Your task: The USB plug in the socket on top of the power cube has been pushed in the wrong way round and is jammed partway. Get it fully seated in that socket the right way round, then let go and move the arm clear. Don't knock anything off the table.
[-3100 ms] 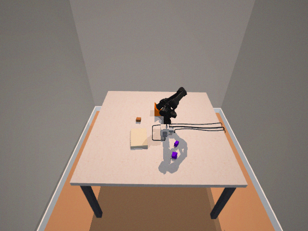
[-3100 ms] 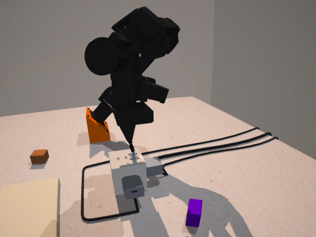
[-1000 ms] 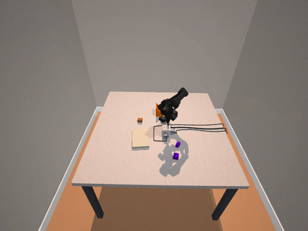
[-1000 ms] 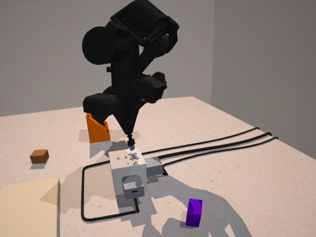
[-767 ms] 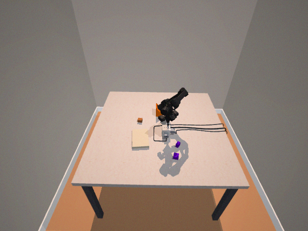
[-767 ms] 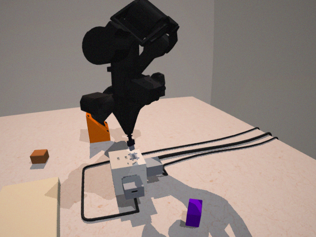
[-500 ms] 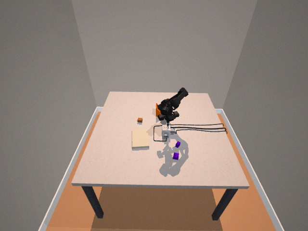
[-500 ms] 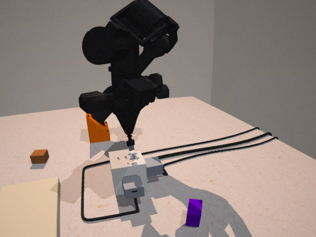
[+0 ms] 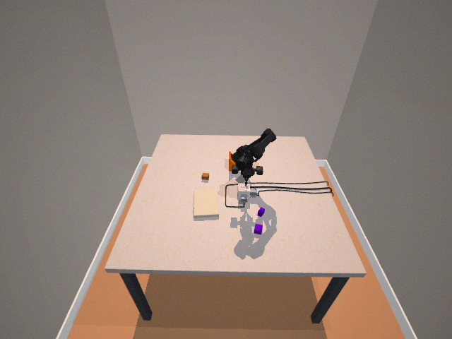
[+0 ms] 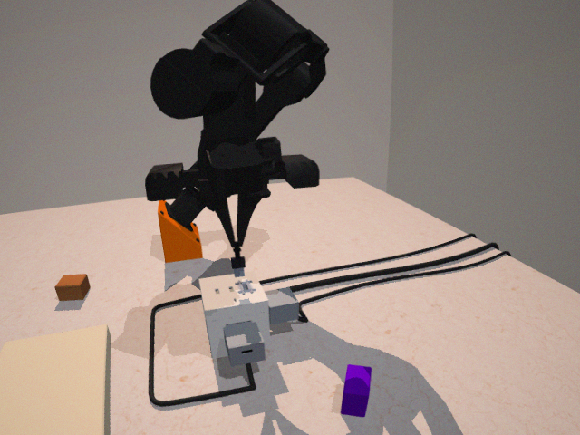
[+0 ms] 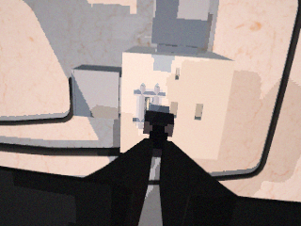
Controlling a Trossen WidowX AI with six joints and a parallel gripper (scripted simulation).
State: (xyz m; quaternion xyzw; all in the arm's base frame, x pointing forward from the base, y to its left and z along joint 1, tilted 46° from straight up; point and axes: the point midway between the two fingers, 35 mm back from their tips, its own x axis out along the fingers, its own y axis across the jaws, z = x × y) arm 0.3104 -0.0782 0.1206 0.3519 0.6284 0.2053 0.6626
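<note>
Right now my gripper tip is 20 mm above the black USB plug. Round my gripper tip: cream pad 260 mm to the right, 120 mm below, 50 mm ahead; then brown block 250 mm to the right, 210 mm behind, 120 mm below; then USB socket 70 mm below, 10 mm to the left.
</note>
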